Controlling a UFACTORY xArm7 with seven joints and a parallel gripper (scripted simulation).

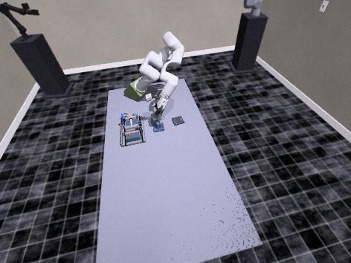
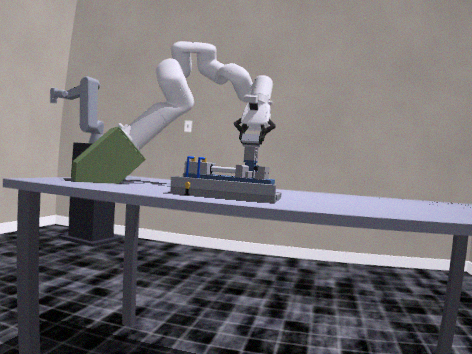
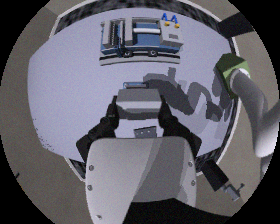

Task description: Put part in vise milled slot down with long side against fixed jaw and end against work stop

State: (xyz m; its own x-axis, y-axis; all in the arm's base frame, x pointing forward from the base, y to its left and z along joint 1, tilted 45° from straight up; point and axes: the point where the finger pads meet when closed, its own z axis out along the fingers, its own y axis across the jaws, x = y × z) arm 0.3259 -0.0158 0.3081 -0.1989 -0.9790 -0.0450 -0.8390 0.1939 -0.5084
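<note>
The part lies 1 cm to the right of my hand and 1 cm below it. Also, from my hand: air cylinder 8 cm behind, 23 cm to the right, 12 cm below; then blue vise bed 1 cm ahead, 22 cm to the right, 15 cm below.
</note>
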